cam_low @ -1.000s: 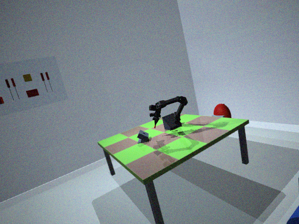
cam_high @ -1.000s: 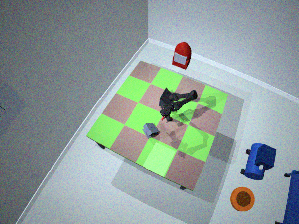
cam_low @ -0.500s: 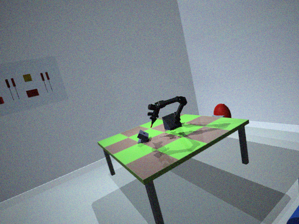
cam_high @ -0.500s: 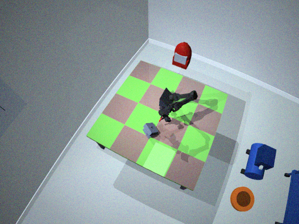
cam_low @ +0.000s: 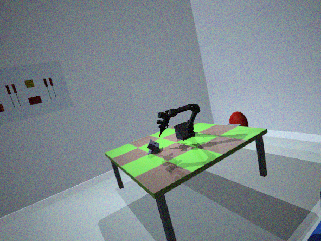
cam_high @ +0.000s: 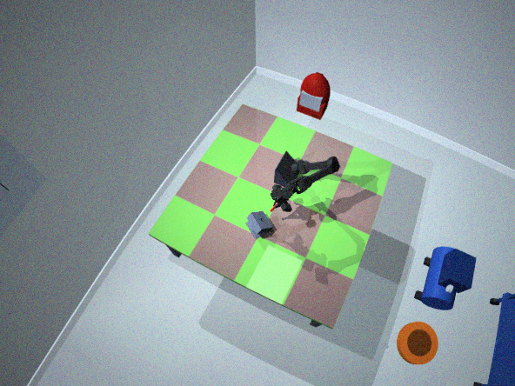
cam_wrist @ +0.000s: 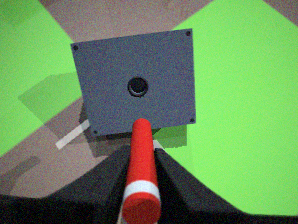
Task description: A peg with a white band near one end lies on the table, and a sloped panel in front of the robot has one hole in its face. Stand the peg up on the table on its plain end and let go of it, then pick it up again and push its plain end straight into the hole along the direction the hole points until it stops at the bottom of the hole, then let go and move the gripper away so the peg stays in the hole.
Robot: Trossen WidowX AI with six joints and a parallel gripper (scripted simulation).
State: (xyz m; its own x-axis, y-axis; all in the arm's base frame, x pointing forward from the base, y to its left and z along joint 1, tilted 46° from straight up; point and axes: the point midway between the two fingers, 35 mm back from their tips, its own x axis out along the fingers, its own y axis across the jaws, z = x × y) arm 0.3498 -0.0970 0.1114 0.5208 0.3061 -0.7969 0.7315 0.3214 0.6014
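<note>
Right now the grey sloped panel is 110 mm below my gripper tip, 80 mm ahead of it and 60 mm to the right of it. The rest, counted from my gripper tip: red peg (10 mm to the left, 10 mm behind, 10 mm above).
</note>
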